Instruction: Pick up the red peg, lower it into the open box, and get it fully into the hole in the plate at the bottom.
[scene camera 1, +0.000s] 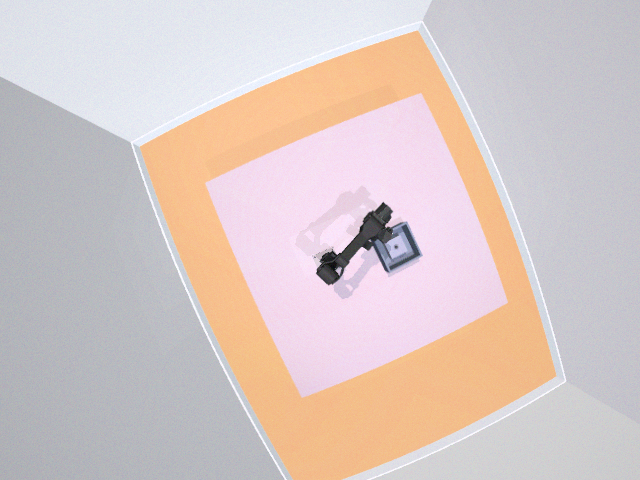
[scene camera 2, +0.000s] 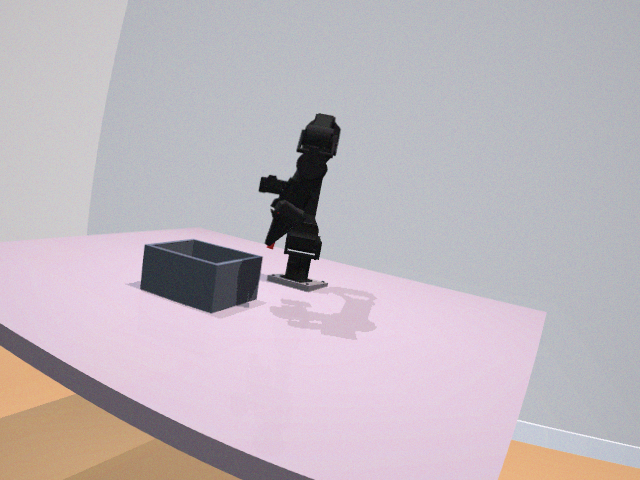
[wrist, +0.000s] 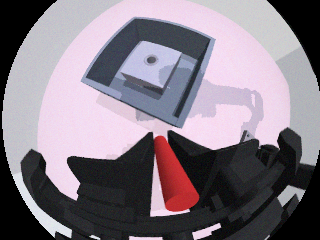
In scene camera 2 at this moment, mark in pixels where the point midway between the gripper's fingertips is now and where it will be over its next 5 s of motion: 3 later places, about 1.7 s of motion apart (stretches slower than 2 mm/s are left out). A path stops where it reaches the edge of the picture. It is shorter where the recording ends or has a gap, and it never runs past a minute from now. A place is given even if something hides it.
My gripper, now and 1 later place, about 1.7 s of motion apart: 266, 244; 193, 266
